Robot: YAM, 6 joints.
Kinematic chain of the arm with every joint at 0, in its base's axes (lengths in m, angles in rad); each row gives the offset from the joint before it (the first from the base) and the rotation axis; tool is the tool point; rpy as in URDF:
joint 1: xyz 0 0 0.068 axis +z
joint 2: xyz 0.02 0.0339 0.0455 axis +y
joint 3: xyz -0.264 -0.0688 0 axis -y
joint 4: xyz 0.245 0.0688 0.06 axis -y
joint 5: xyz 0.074 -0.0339 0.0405 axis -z
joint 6: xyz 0.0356 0 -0.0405 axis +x
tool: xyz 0 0 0 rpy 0 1.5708 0
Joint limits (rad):
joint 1: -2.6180..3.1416
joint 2: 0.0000..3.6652
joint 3: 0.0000..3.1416
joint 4: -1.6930..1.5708
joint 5: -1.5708..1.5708
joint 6: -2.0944..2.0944
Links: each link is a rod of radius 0.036 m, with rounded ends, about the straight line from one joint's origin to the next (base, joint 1, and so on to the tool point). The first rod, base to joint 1, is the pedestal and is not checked.
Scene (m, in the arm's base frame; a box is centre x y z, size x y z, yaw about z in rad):
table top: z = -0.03
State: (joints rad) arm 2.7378 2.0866 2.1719 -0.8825 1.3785 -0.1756
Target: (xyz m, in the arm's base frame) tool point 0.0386 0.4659 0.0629
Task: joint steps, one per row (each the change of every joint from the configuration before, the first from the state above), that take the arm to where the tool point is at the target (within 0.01 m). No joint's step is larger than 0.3 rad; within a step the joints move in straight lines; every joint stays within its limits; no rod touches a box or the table.
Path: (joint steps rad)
1: -0.2938 0.1216 -0.0741 -0.0057 -0.0046 0.0000
2: -0.2938 0.1216 -0.0741 -0.0057 -0.0046 0.0000
3: -0.2937 0.1216 -0.0740 -0.0057 -0.0046 0.0000
4: -0.2938 0.1216 -0.0741 -0.0057 -0.0046 0.0000

